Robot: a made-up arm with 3 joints. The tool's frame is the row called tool.
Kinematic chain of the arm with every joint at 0, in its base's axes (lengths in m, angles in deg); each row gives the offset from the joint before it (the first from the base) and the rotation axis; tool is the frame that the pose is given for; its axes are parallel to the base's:
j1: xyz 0 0 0.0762 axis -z
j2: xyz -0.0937 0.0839 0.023 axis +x
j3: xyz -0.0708 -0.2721 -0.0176 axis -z
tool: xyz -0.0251 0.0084 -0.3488
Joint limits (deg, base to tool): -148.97..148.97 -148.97..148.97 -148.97..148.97
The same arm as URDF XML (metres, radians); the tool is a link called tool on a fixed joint. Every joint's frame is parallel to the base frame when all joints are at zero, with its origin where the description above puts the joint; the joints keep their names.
<robot name="arm">
  <link name="base_link"/>
  <link name="link1"/>
  <link name="link2"/>
  <link name="link3"/>
  <link name="tool"/>
  <joint name="j1" type="revolute">
    <parent link="base_link"/>
    <child link="link1"/>
    <origin xyz="0 0 0.0762"/>
    <axis xyz="0 0 -1"/>
    <limit lower="-2.6" upper="2.6"/>
  </joint>
  <joint name="j2" type="revolute">
    <parent link="link1"/>
    <child link="link2"/>
    <origin xyz="-0.0937 0.0839 0.023"/>
    <axis xyz="1 0 0"/>
    <limit lower="-2.6" upper="2.6"/>
  </joint>
  <joint name="j3" type="revolute">
    <parent link="link2"/>
    <child link="link3"/>
    <origin xyz="-0.0708 -0.2721 -0.0176"/>
    <axis xyz="0 0 -1"/>
    <limit lower="-2.6" upper="2.6"/>
  </joint>
  <joint name="tool_joint" type="fixed">
    <parent link="link3"/>
    <child link="tool"/>
    <origin xyz="-0.0251 0.0084 -0.3488"/>
  </joint>
</robot>

